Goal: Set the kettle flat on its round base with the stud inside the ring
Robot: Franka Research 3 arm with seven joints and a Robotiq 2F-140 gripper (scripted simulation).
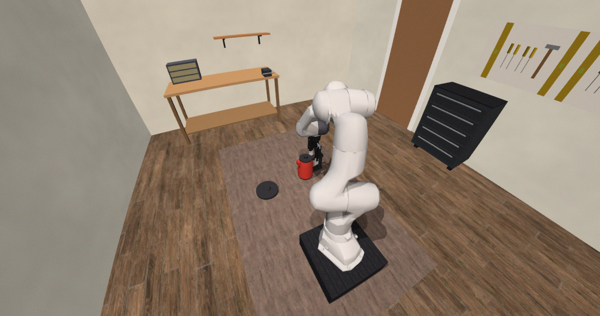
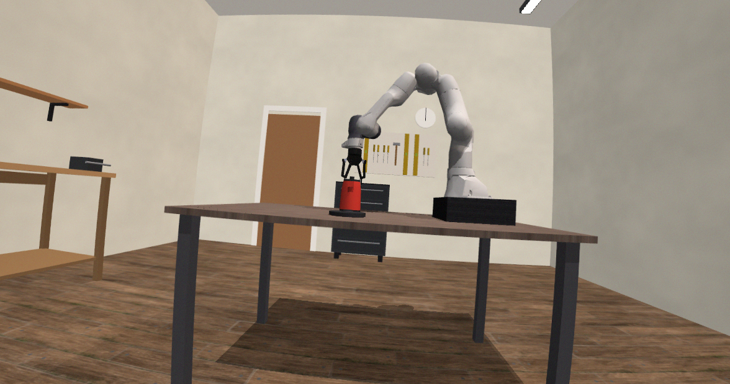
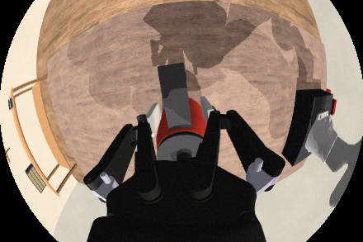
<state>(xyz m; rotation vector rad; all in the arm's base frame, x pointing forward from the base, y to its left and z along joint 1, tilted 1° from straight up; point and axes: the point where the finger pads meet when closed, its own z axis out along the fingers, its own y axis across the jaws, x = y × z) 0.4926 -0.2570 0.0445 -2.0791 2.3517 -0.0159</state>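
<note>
Right now my hand is 50 mm above the kettle, 30 mm to the right of it and 10 mm short of it. The rest, counted from my hand: round black base (360 mm to the left, 130 mm below, 40 mm ahead).
</note>
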